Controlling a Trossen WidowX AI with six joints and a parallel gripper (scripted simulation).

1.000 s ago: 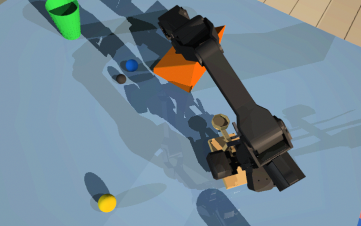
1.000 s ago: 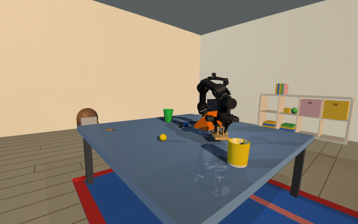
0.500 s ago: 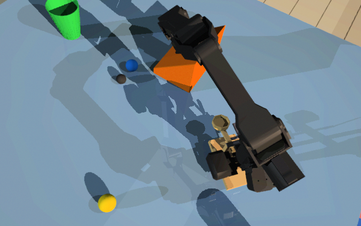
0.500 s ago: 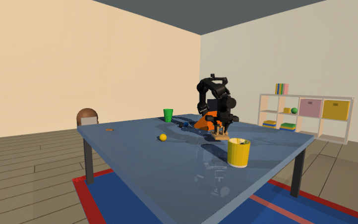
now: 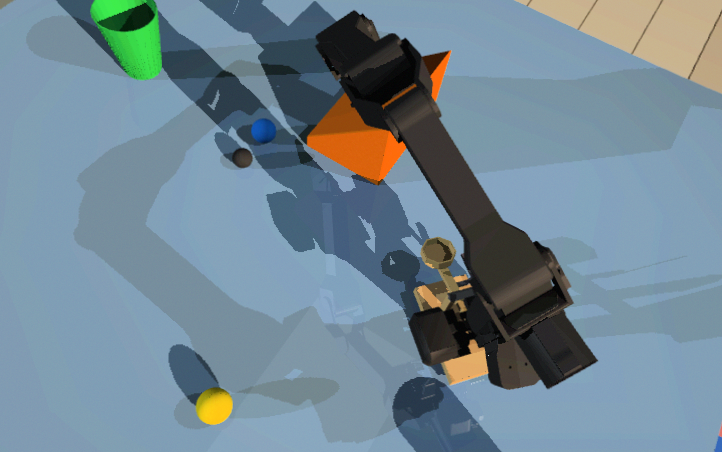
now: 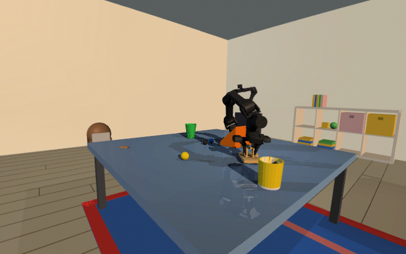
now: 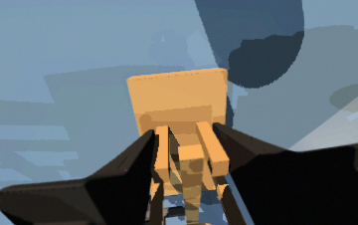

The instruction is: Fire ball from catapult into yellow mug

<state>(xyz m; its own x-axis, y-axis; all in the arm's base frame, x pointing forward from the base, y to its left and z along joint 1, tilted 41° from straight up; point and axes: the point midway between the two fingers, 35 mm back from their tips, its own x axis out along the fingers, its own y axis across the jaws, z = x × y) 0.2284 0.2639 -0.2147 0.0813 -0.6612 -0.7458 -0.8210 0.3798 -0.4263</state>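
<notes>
My gripper tip is now 450 mm to the left of the dark ball, 30 mm past it and 20 mm above it. Round my gripper tip: yellow mug 230 mm to the left, 150 mm ahead, 10 mm below; then wooden catapult 50 mm to the right, 50 mm behind, 20 mm above; then yellow ball 270 mm ahead, 210 mm to the right, 20 mm below.
</notes>
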